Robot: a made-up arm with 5 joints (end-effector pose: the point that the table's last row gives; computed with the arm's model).
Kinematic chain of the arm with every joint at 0, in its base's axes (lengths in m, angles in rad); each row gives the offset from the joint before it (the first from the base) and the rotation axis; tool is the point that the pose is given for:
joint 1: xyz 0 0 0.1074 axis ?
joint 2: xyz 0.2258 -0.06 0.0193 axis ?
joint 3: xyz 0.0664 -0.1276 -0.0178 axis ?
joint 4: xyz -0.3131 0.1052 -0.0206 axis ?
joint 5: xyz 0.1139 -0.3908 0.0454 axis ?
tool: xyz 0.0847 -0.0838 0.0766
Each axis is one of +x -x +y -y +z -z.
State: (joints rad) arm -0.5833 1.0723 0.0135 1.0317 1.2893
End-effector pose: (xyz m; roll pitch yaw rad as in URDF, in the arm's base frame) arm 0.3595 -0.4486 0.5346 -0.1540 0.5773 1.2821
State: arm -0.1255 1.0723 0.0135 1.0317 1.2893
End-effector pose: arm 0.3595 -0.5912 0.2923 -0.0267 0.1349 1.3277
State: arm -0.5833 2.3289 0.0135 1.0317 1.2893
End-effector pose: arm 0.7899 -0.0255 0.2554 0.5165 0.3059 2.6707
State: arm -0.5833 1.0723 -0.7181 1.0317 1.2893
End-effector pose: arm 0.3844 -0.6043 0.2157 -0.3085 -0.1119 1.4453
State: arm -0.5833 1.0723 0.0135 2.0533 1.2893
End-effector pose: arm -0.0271 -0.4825 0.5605 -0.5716 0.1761 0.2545
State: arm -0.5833 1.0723 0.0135 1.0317 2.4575
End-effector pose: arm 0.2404 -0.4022 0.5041 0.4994 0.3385 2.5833
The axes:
joint 1: +x
joint 2: +z
joint 3: +y
joint 4: -z
joint 5: +z

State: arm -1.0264 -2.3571 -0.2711 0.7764 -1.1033
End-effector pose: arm 0.3067 0.2748 -0.4710 0.9801 0.9206 2.4486
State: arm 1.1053 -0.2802 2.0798 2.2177 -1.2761
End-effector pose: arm 0.7868 -0.5298 0.3937 -2.1185 -0.5837 -0.8749
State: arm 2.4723 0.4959 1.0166 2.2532 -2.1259
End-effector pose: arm -0.0504 -0.4225 -0.3187 -1.7384 -0.2492 -2.2398
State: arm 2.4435 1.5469 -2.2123 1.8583 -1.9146
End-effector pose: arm 0.1392 0.1355 0.8439 1.6683 -0.9526 3.0812
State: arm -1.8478 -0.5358 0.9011 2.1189 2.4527
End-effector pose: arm 0.0484 0.4906 -0.1186 -1.3483 -0.2214 -0.8116
